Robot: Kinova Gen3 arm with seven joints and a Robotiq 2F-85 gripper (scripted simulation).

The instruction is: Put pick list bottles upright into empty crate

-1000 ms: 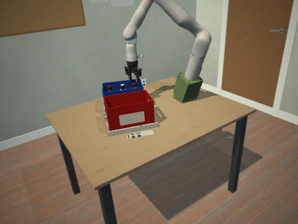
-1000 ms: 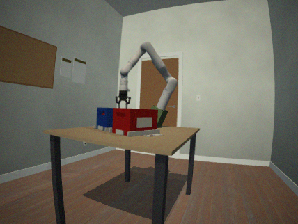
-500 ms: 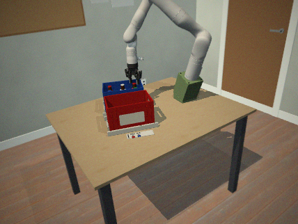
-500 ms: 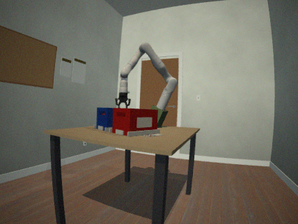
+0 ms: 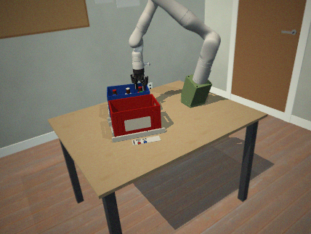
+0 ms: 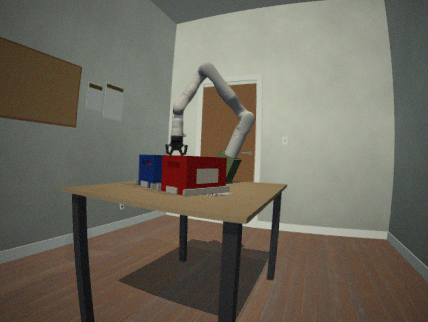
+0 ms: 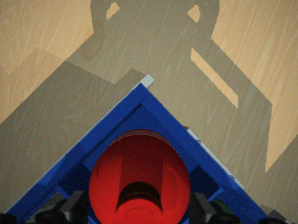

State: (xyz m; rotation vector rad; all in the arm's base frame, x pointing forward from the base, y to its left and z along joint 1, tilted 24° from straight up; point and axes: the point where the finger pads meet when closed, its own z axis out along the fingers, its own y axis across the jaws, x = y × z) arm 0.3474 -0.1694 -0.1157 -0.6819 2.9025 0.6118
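Now: hand 8 cm short of the white-label bottle, 7 cm above it and 3 cm to the left of it. From my hand the other things lie so: blue crate 10 cm ahead, 7 cm below, 1 cm to the left; green-label bottle 8 cm to the left, 7 cm below, 3 cm ahead; blue-label bottle 20 cm ahead, 7 cm below, 3 cm to the left.
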